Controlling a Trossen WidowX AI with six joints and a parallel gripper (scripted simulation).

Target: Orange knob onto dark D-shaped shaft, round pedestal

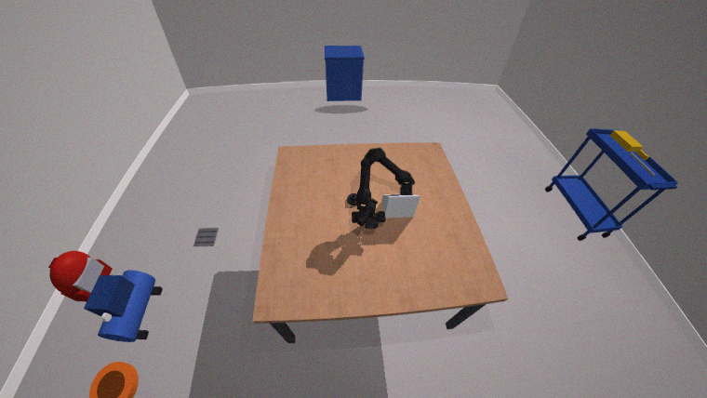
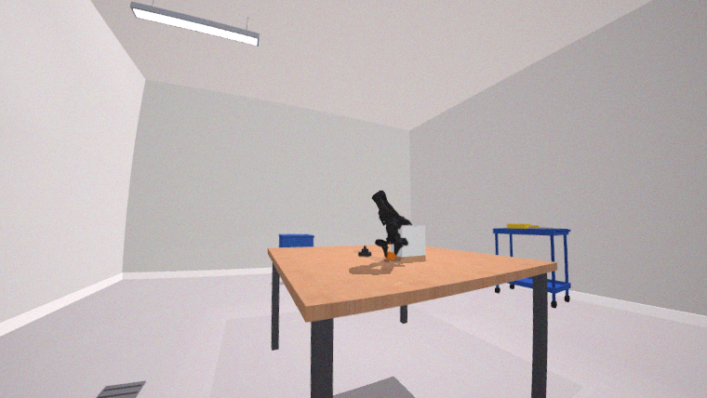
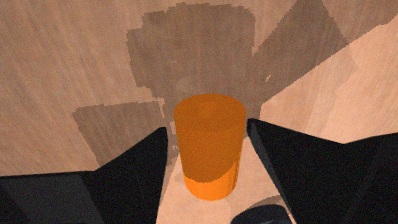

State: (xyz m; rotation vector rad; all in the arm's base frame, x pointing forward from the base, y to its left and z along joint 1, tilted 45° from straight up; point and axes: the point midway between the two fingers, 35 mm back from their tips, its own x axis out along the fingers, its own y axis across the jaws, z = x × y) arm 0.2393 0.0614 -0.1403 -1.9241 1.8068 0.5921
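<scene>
My gripper tip is 10 mm to the left of the orange knob and 10 mm below it. Round my gripper tip: dark round pedestal 80 mm ahead, 180 mm to the right, 20 mm above.
</scene>
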